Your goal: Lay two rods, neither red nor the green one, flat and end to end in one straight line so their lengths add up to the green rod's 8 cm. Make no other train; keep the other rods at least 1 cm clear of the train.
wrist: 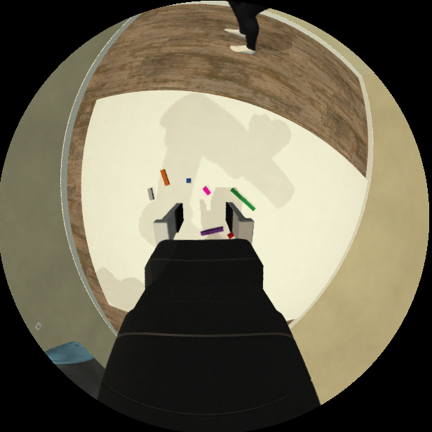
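Observation:
My gripper (204,211) is open and empty, above the white table. A purple rod (212,231) lies between and beyond the fingertips in the view, near the gripper body. A red rod (230,235) shows in part beside the right finger, which hides the rest. The green rod (243,199) lies slanted to the upper right of the right finger. A magenta rod (206,190) lies above the gap between the fingers. A small blue rod (188,180) lies to its left. An orange rod (165,177) lies further left, and a grey rod (151,194) lies below the orange one. The rods lie apart.
The white table top (320,225) ends at a curved-looking edge with wooden floor (165,55) beyond. Shadows of the arm fall across the table. A person's legs (248,30) stand on the floor at the top. A blue-capped arm part (70,353) shows at the lower left.

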